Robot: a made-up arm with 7 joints. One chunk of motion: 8 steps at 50 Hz.
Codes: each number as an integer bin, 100 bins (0 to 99) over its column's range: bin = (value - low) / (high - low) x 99, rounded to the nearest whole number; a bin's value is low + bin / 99 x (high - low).
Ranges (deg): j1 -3..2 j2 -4..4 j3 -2..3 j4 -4..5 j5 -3..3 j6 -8..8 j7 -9..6
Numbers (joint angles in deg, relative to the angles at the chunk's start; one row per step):
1: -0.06 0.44 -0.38 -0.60 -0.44 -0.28 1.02
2: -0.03 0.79 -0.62 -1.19 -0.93 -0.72 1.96
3: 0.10 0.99 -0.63 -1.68 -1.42 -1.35 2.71
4: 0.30 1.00 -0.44 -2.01 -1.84 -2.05 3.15
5: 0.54 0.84 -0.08 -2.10 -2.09 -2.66 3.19
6: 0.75 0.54 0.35 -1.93 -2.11 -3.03 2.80
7: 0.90 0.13 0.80 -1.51 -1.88 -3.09 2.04
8: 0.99 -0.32 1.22 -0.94 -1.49 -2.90 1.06
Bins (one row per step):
1: 58 55 32 37 42 48 66
2: 59 59 27 31 34 45 72
3: 61 62 27 26 26 41 77
4: 65 62 31 22 19 37 80
5: 70 60 38 21 15 33 80
6: 74 56 47 23 15 31 78
7: 77 51 55 27 18 30 73
8: 79 46 64 34 25 32 66

